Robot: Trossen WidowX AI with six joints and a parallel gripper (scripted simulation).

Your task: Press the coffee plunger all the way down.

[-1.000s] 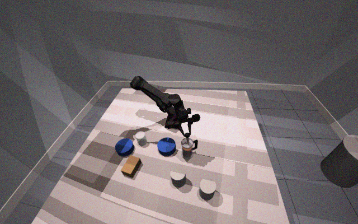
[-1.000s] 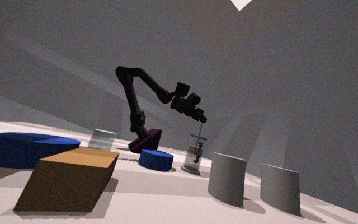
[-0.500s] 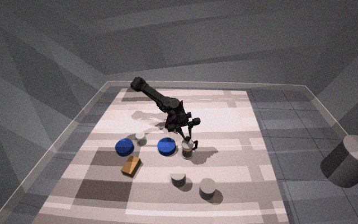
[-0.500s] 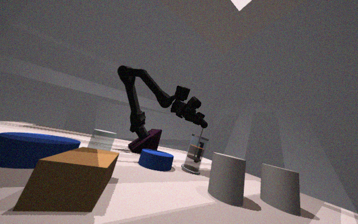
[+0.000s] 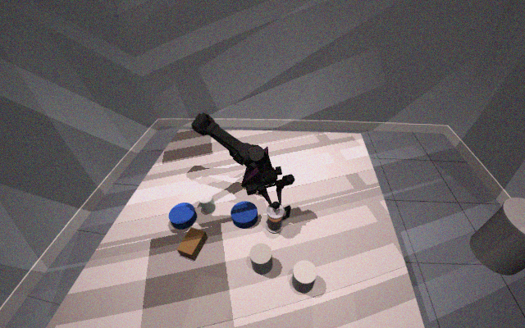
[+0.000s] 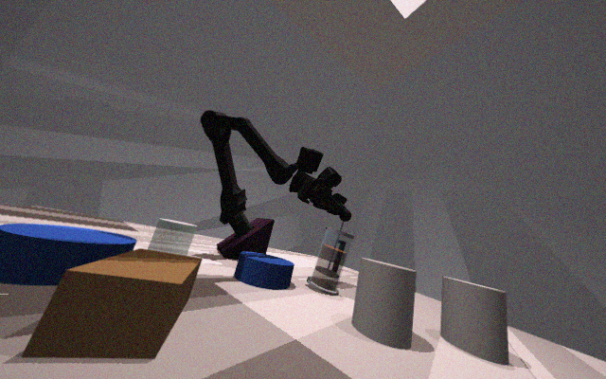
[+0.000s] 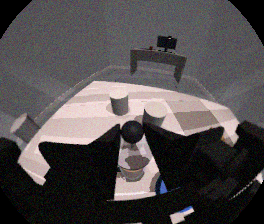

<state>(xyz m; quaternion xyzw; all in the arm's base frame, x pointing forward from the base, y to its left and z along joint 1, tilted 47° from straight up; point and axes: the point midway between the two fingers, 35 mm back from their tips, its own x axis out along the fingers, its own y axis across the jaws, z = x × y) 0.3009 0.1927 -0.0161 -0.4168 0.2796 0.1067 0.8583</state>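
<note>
Right now my gripper tip is 9 cm above the coffee press and 3 cm past it. The rest, counted from my gripper tip: brown box: 33 cm to the right, 16 cm below, 12 cm ahead.
</note>
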